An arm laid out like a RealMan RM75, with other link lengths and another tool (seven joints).
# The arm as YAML. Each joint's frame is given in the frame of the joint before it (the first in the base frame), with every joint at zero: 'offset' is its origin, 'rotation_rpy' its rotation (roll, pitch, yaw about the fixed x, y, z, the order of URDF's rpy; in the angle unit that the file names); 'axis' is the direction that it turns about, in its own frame. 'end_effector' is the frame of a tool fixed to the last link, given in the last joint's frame.
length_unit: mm
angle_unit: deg
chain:
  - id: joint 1
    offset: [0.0, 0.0, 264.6]
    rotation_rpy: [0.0, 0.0, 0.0]
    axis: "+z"
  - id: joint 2
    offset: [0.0, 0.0, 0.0]
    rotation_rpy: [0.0, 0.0, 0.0]
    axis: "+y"
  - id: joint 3
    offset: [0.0, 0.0, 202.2]
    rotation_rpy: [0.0, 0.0, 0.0]
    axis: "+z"
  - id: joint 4
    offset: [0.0, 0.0, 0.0]
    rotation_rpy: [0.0, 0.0, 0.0]
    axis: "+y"
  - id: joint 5
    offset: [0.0, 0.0, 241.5]
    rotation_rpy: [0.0, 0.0, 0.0]
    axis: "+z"
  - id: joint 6
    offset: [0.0, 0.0, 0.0]
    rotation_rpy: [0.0, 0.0, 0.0]
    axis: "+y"
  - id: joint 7
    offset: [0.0, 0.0, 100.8]
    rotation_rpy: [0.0, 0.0, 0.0]
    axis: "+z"
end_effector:
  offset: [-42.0, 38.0, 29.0]
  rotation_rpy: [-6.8, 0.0, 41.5]
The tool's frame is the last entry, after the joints.
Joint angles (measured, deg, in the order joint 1, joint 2, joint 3, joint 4, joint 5, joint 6, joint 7), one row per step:
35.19, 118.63, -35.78, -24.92, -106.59, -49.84, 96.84
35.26, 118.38, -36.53, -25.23, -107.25, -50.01, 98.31
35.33, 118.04, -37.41, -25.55, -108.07, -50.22, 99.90
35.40, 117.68, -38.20, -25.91, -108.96, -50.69, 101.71
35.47, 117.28, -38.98, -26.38, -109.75, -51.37, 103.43
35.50, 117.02, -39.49, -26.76, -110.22, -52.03, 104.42
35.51, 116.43, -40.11, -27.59, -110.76, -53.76, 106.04
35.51, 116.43, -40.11, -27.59, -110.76, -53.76, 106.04
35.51, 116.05, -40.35, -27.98, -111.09, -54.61, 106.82
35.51, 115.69, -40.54, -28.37, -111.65, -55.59, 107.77
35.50, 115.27, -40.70, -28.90, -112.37, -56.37, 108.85
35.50, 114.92, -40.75, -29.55, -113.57, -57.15, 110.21
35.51, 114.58, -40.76, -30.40, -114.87, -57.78, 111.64
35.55, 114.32, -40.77, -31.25, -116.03, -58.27, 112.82
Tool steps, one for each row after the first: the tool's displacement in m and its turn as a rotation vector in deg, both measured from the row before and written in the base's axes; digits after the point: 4 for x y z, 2 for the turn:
-0.0009, 0.0012, 0.0007, -0.72, -0.03, -0.17
-0.0008, 0.0013, 0.0008, -0.88, -0.20, -0.16
-0.0009, 0.0011, 0.0012, -0.97, 0.04, -0.19
-0.0015, 0.0012, 0.0020, -0.93, 0.06, 0.00
-0.0015, 0.0005, 0.0014, -0.66, 0.05, 0.22
-0.0032, 0.0008, 0.0050, -1.00, 0.47, 0.64
0.0000, 0.0000, 0.0000, 0.00, 0.00, 0.00
-0.0011, 0.0004, 0.0031, -0.46, 0.12, 0.27
-0.0010, 0.0001, 0.0026, -0.68, 0.15, 0.19
-0.0005, 0.0006, 0.0036, -0.51, -0.10, 0.03
-0.0002, 0.0006, 0.0032, -0.69, -0.26, -0.16
-0.0003, 0.0012, 0.0040, -0.49, -0.45, -0.21
-0.0007, 0.0013, 0.0036, -0.34, -0.53, -0.10

